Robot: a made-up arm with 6 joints. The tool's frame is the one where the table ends. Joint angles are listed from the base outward.
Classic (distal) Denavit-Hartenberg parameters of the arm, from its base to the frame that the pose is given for. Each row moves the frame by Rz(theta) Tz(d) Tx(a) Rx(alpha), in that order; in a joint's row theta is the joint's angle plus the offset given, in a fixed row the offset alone. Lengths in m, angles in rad.
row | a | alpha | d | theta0
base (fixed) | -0.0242 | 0 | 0 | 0.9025
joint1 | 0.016 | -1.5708 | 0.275 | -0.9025
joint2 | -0.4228 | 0 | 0 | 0.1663
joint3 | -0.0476 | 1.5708 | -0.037 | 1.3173
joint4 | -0.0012 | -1.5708 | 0.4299 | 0
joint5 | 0.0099 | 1.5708 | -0.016 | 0
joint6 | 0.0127 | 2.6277 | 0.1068 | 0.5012
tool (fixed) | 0 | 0 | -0.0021 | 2.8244
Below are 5 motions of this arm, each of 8 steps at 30 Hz.
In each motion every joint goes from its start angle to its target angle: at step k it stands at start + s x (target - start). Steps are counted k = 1, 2, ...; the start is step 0. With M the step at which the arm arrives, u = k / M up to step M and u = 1 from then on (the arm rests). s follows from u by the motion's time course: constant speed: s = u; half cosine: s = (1 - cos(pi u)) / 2; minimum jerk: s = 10 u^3 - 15 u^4 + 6 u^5.
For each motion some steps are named. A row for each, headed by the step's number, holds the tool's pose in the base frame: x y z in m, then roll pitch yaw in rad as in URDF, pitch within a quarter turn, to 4 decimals.
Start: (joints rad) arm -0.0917 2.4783 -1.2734 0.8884 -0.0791 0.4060
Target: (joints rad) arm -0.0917 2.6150 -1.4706 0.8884 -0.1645 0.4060
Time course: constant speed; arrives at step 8
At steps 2, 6, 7, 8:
2: 0.6528 -0.1173 0.0004 1.0186 0.3195 -2.0579
6: 0.6809 -0.1235 -0.0159 1.0860 0.3143 -2.0522
7: 0.6876 -0.1250 -0.0200 1.1028 0.3130 -2.0511
8: 0.6941 -0.1266 -0.0241 1.1196 0.3117 -2.0499

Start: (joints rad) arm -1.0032 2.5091 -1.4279 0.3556 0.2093 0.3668
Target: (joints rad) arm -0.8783 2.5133 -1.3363 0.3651 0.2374 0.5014
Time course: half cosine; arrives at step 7
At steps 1, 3, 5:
1: 0.3354 -0.6143 0.0225 0.8775 0.1854 -2.4193
3: 0.3523 -0.5866 0.0126 0.8347 0.2111 -2.4291
5: 0.3707 -0.5512 0.0010 0.7787 0.2373 -2.4442

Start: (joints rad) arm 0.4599 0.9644 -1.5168 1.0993 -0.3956 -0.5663
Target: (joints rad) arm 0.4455 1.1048 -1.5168 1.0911 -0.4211 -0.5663
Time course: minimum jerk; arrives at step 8
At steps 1, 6, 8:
1: 0.2319 0.0319 1.0136 2.8247 -0.0597 -1.4499
6: 0.3131 0.0649 0.9808 2.7161 -0.0935 -1.4749
8: 0.3224 0.0685 0.9762 2.7034 -0.0977 -1.4777

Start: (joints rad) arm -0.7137 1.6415 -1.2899 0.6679 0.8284 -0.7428
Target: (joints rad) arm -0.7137 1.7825 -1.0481 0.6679 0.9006 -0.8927
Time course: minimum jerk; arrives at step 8
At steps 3, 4, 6, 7, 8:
3: 0.4202 -0.3862 0.4706 1.1098 -0.0923 -1.0516
4: 0.4138 -0.3804 0.4297 1.0760 -0.0160 -1.0133
6: 0.3965 -0.3651 0.3621 1.0320 0.1232 -0.9500
7: 0.3918 -0.3609 0.3480 1.0250 0.1545 -0.9365
8: 0.3909 -0.3601 0.3455 1.0238 0.1603 -0.9341

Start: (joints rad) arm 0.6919 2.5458 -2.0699 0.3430 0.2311 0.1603
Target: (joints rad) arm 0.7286 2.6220 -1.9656 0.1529 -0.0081 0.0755
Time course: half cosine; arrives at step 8
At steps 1, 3, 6, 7, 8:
1: 0.6918 0.5289 0.2506 1.4231 -0.1191 -0.5158
3: 0.6875 0.5314 0.2230 1.4094 -0.1931 -0.4878
6: 0.6753 0.5356 0.1692 1.3786 -0.3369 -0.4117
7: 0.6723 0.5363 0.1587 1.3718 -0.3644 -0.3934
8: 0.6712 0.5366 0.1551 1.3693 -0.3740 -0.3867

